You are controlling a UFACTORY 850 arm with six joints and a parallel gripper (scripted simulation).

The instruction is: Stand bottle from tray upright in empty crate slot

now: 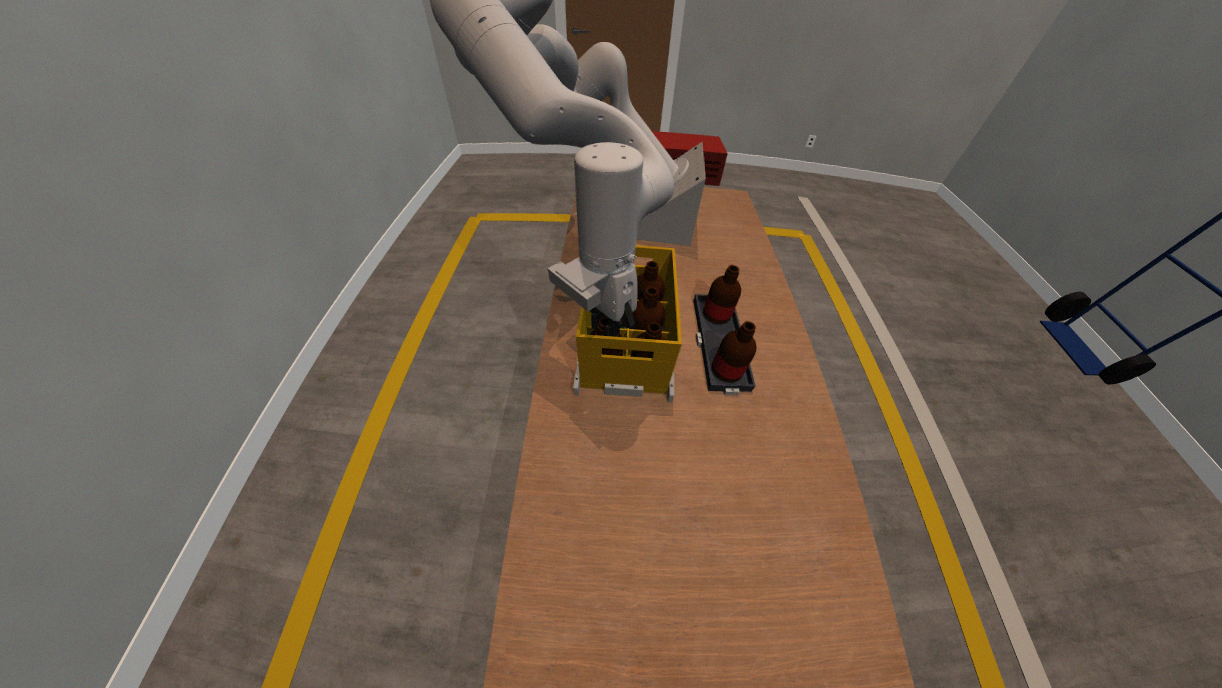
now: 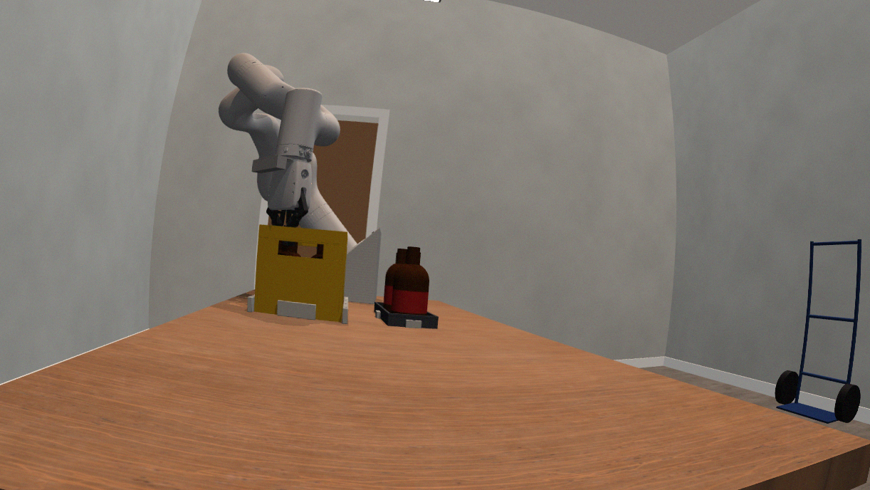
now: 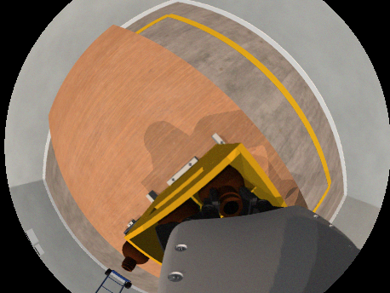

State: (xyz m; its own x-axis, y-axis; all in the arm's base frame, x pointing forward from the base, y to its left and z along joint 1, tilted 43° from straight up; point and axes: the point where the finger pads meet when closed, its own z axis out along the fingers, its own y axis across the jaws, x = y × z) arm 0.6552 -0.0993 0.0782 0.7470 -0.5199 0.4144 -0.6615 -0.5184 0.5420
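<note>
My hand is 90 mm past the yellow crate, 40 mm to the right of it and 80 mm above it.
</note>
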